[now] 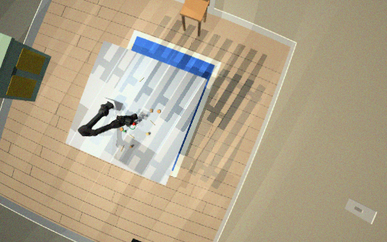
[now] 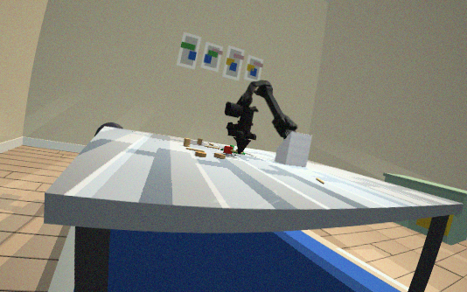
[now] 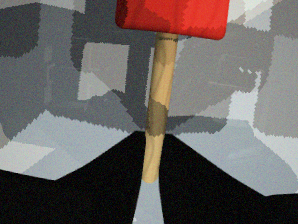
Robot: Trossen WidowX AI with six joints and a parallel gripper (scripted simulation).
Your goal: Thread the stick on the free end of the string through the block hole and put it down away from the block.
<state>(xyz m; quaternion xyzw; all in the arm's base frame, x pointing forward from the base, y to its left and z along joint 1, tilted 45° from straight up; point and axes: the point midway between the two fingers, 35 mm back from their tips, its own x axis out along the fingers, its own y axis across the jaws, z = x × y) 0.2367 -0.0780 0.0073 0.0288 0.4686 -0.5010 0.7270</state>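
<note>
Right now my gripper tip is 4 cm short of the red block, 4 cm to the left of it and 1 cm below it. From my gripper tip the other things lie so: stick: 9 cm behind, 46 cm to the left, 1 cm below; then round wooden button: 8 cm behind, 16 cm to the right.
</note>
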